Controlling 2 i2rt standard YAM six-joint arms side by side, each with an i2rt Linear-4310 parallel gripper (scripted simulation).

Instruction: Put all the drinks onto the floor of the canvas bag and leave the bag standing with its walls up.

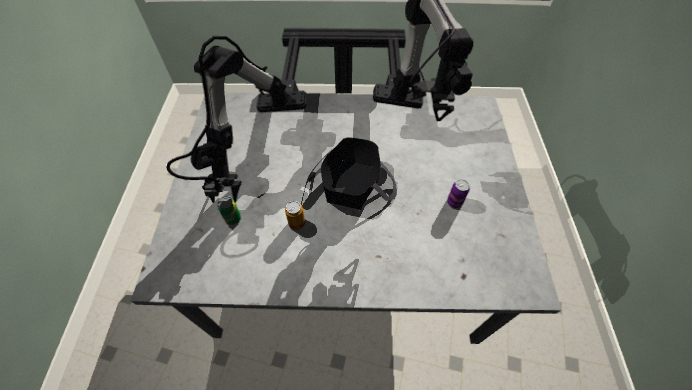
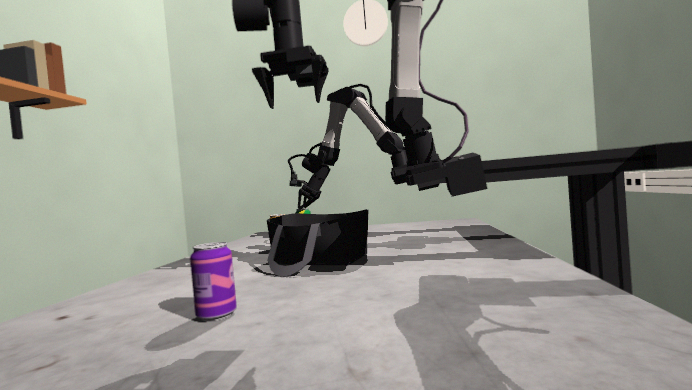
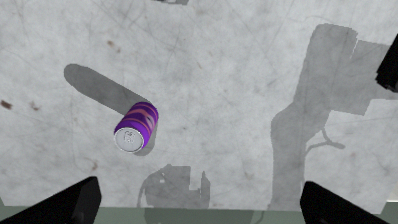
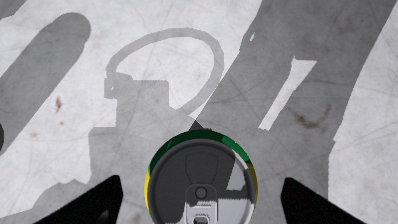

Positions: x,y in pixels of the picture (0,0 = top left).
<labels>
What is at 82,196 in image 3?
My left gripper.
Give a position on a black canvas bag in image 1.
At 360,151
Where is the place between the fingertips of my right gripper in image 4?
At 201,186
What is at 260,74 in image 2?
My left gripper.
</labels>
